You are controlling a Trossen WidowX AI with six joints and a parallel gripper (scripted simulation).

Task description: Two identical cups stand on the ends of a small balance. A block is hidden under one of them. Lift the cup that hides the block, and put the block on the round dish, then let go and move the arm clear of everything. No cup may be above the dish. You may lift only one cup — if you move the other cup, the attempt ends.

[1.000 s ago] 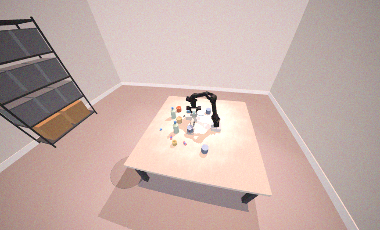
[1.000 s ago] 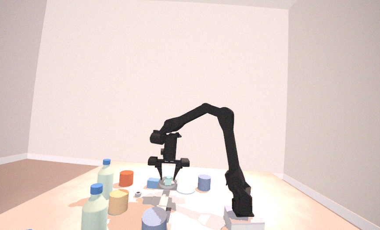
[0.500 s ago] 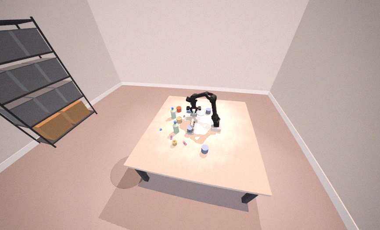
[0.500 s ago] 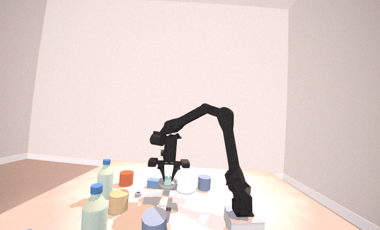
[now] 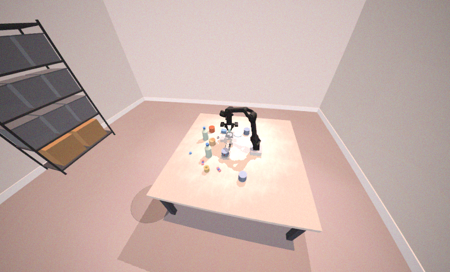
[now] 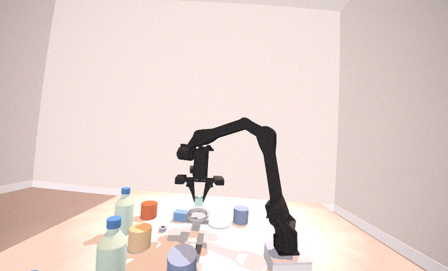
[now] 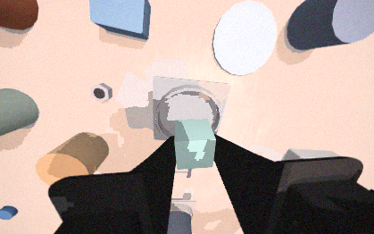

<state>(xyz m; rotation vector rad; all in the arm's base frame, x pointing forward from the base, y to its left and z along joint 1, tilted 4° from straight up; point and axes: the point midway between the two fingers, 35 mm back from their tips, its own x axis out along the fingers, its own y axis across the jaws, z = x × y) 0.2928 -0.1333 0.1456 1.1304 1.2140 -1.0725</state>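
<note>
Right now my gripper tip is 9 cm past the round dish, 11 cm to the left of it and 13 cm above it. Also, from my gripper tip: pale green block: right at my gripper tip; then balance: 12 cm to the left, 9 cm below; then small nut: 14 cm ahead, 1 cm to the right, 12 cm below.
</note>
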